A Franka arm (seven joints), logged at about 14 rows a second.
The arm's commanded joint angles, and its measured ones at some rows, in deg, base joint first. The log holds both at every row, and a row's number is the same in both.
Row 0, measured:
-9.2 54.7 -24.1 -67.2 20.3 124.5 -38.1
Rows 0 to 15, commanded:
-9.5 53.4 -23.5 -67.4 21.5 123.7 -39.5
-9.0 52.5 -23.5 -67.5 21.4 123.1 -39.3
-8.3 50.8 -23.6 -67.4 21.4 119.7 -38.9
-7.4 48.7 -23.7 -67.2 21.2 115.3 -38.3
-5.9 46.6 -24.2 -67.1 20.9 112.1 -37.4
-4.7 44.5 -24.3 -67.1 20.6 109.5 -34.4
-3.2 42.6 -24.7 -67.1 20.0 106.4 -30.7
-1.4 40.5 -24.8 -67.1 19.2 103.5 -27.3
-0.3 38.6 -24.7 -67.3 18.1 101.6 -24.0
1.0 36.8 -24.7 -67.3 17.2 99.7 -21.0
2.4 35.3 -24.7 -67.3 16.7 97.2 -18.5
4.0 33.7 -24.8 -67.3 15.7 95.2 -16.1
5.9 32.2 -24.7 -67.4 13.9 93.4 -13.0
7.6 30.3 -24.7 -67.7 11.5 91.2 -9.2
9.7 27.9 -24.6 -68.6 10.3 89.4 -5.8
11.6 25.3 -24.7 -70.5 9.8 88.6 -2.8
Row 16, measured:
7.8 31.4 -24.4 -65.5 12.2 90.5 -9.0
